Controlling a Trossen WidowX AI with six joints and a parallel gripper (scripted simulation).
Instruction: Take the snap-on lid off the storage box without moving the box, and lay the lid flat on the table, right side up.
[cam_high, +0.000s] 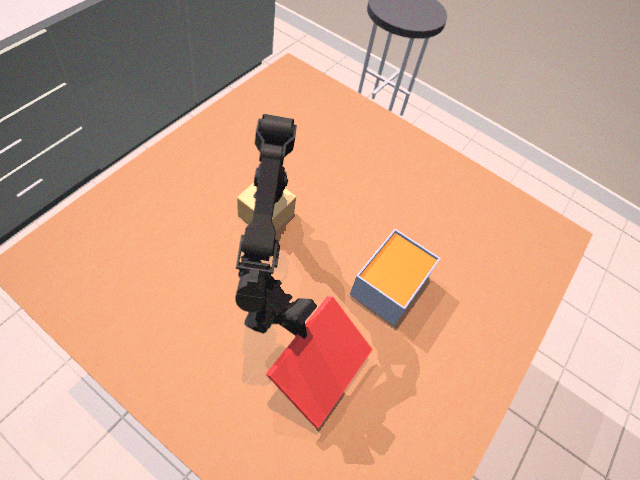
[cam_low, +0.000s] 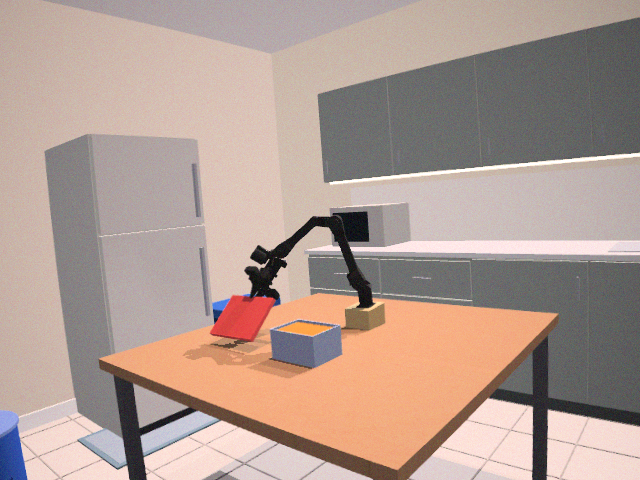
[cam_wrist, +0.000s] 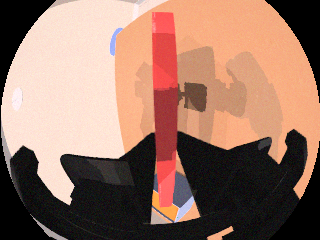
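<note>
Now: the red lid 6 cm ahead of my gripper tip, 1 cm to the right of it and 5 cm below it. The rest, counted from my gripper tip: storage box (12 cm ahead, 32 cm to the left, 11 cm below).
</note>
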